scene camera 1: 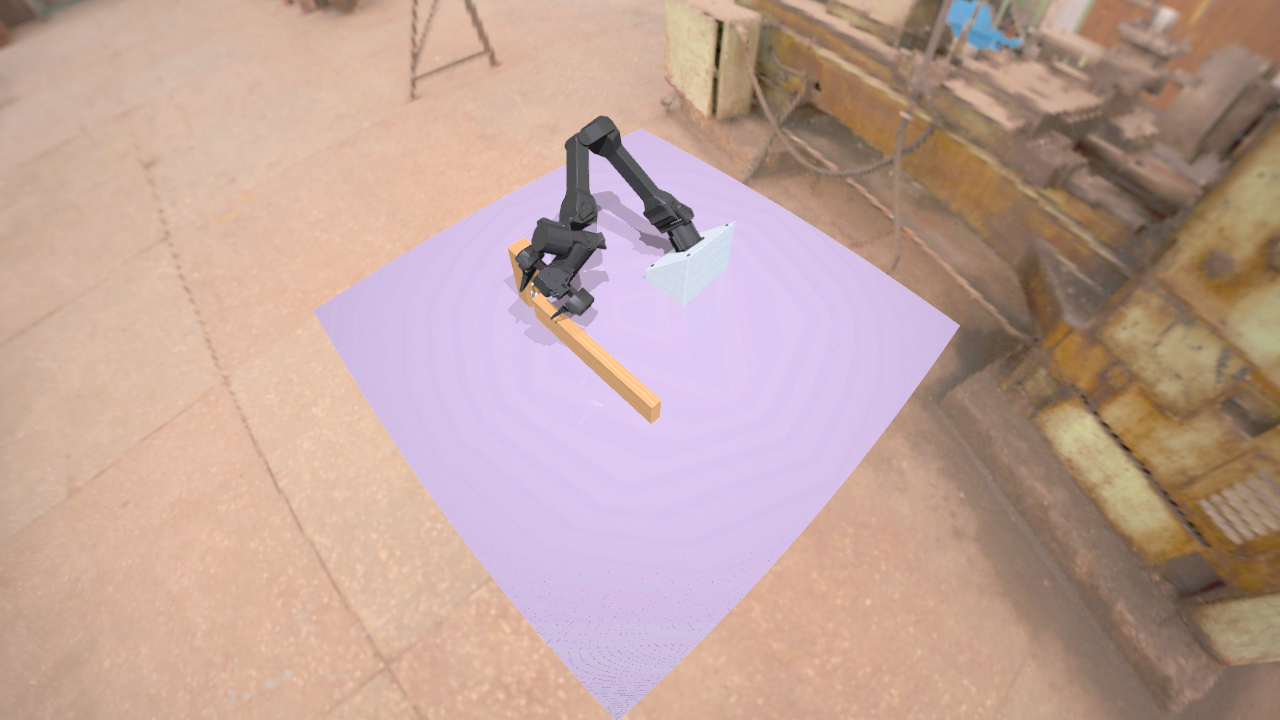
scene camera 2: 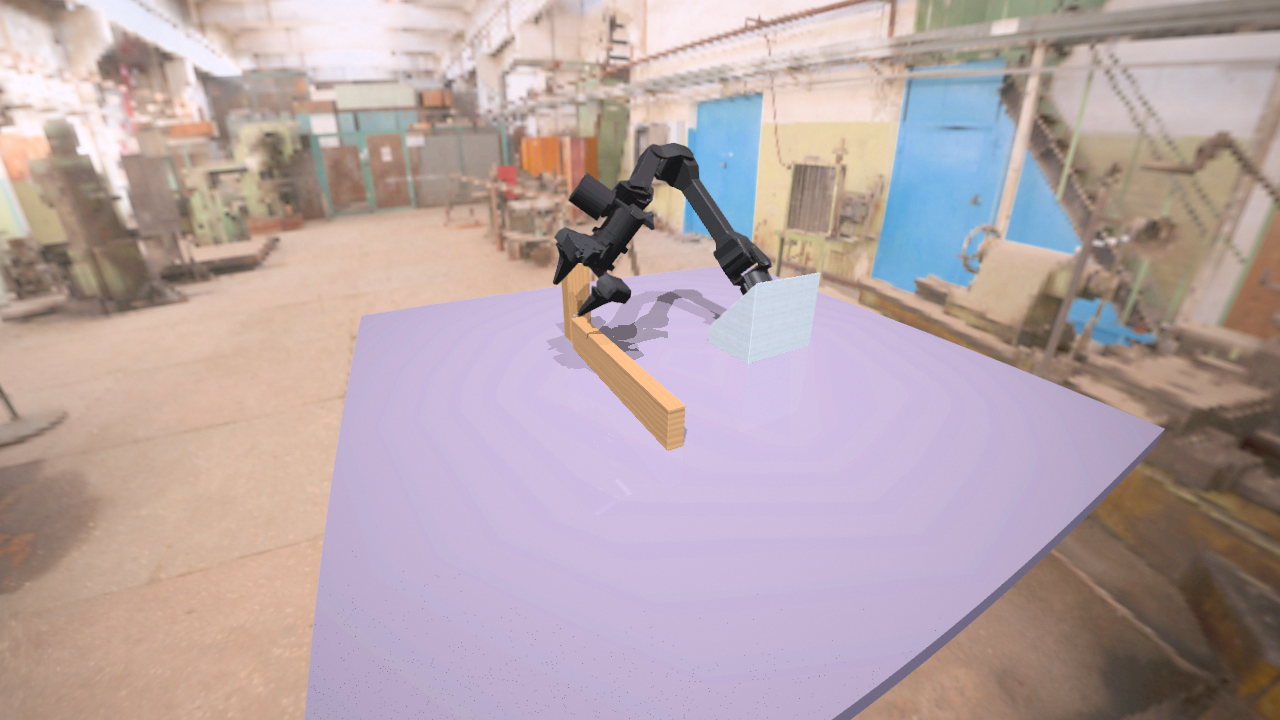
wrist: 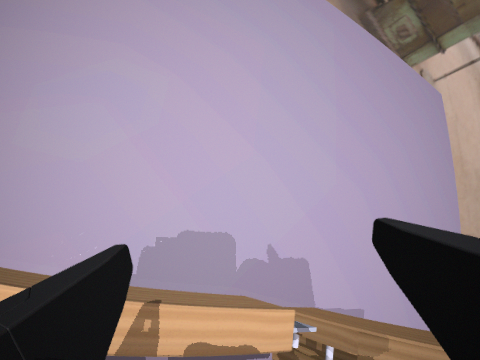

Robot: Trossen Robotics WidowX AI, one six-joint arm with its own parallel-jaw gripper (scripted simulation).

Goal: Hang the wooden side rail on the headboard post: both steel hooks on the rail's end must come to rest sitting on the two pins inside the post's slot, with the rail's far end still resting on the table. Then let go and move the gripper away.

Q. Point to a wooden side rail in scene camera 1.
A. At 644,401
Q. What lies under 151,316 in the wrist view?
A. A wooden side rail.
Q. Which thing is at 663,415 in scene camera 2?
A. A wooden side rail.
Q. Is the gripper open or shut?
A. Open.
